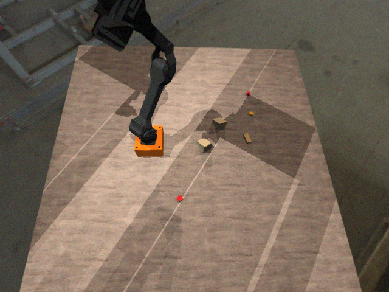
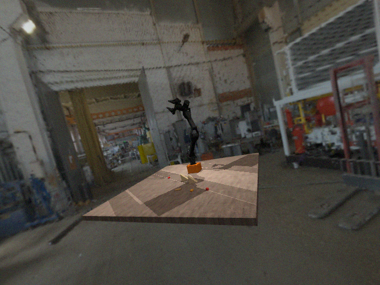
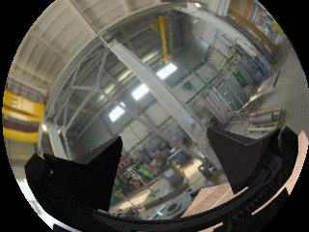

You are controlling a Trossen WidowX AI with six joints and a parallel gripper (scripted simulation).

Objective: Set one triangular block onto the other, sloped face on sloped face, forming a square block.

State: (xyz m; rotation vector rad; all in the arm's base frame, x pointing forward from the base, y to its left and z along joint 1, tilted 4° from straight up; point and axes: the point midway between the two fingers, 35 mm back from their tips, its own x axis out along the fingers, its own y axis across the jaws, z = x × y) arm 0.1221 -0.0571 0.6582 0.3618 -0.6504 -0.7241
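Right now the tan triangular block is 24 cm ahead of my gripper tip, 21 cm to the left of it and 75 cm below it. Also, from my gripper tip: orange cube: 41 cm ahead, 29 cm to the left, 76 cm below; then tan slab: 38 cm ahead, 15 cm to the left, 76 cm below.
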